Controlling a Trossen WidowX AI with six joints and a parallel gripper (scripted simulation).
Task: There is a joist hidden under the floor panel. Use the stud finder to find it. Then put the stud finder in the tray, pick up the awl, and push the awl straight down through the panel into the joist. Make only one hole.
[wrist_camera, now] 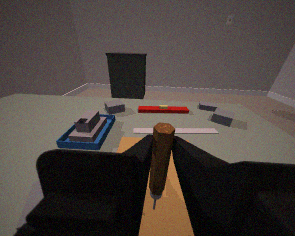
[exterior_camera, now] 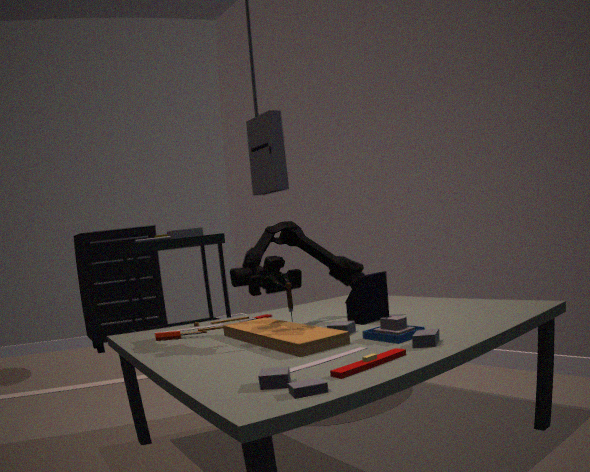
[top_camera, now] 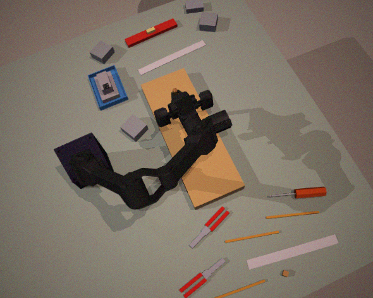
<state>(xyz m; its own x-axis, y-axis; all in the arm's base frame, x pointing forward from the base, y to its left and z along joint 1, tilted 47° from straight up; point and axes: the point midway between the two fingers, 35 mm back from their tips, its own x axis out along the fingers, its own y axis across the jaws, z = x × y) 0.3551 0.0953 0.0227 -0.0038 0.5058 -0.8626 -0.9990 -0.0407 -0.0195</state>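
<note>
My gripper tip is now 6 cm above the awl and 1 cm to the left of it. Round my gripper tip: stud finder: 22 cm to the left, 21 cm behind, 13 cm below; then square light: 21 cm to the left, 21 cm behind, 12 cm below; then blue tray: 24 cm to the left, 21 cm behind, 17 cm below.
</note>
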